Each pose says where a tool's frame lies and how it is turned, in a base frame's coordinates. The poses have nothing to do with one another.
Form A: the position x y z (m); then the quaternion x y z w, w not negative.
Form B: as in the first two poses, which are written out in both.
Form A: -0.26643 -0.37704 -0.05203 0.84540 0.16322 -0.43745 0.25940
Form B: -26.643 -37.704 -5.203 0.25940 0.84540 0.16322 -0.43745
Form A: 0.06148 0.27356 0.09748 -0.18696 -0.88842 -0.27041 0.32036
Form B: 6.148 27.356 9.748 0.32036 -0.18696 -0.88842 -0.27041
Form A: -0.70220 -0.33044 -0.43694 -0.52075 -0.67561 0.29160 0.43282
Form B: -70.220 -33.044 -43.694 0.43282 -0.52075 -0.67561 0.29160
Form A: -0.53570 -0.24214 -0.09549 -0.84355 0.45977 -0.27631 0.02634
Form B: -53.570 -24.214 -9.549 0.02634 -0.84355 0.45977 -0.27631
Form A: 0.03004 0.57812 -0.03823 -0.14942 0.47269 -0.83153 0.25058
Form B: 3.004 57.812 -3.823 0.25058 -0.14942 0.47269 -0.83153
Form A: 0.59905 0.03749 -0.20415 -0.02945 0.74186 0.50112 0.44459
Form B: 59.905 3.749 -20.415 0.44459 -0.02945 0.74186 0.50112
